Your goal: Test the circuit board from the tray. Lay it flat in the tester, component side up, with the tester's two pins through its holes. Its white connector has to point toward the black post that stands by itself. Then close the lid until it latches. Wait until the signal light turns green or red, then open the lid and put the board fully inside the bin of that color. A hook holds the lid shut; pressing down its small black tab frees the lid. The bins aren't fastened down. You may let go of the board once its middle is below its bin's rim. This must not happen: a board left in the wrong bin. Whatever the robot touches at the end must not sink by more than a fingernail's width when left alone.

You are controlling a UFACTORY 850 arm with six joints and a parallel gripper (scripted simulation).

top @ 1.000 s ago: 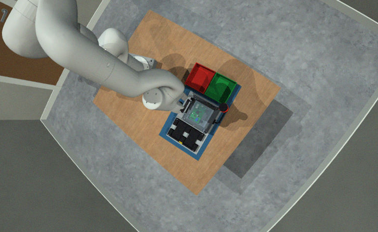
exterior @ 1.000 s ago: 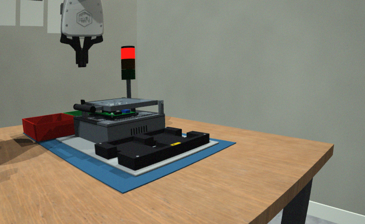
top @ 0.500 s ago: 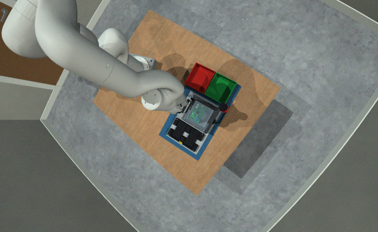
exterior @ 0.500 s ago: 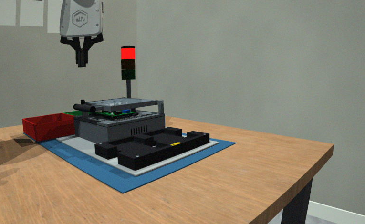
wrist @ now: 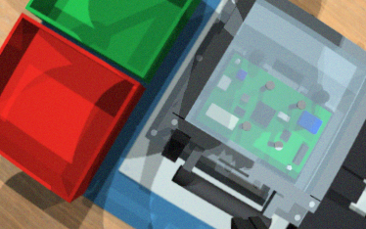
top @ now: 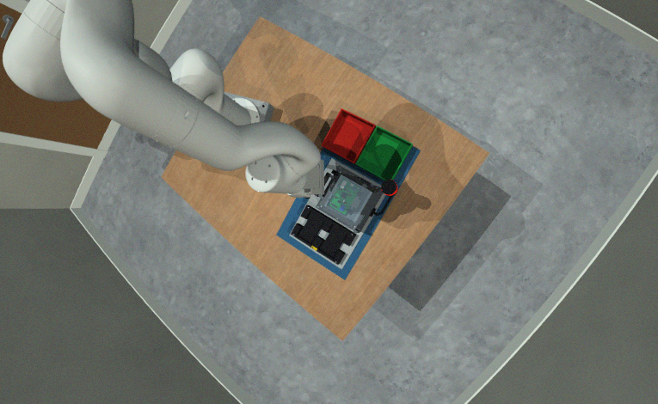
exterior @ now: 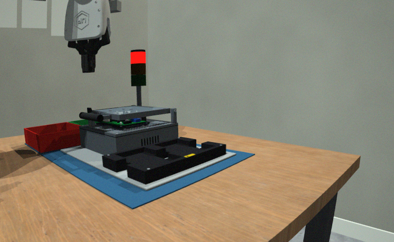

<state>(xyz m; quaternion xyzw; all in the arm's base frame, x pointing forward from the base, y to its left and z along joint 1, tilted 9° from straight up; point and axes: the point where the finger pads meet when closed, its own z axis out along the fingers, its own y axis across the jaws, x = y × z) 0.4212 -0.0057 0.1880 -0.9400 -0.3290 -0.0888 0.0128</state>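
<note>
Right now my hand is 10 mm short of the black hook, 60 mm to the right of it and 120 mm above it. Round my hand: see-through lid: 90 mm ahead, 10 mm to the left, 120 mm below; then green circuit board: 80 mm ahead, 10 mm to the left, 140 mm below; then red bin: 40 mm behind, 200 mm to the left, 190 mm below.
</note>
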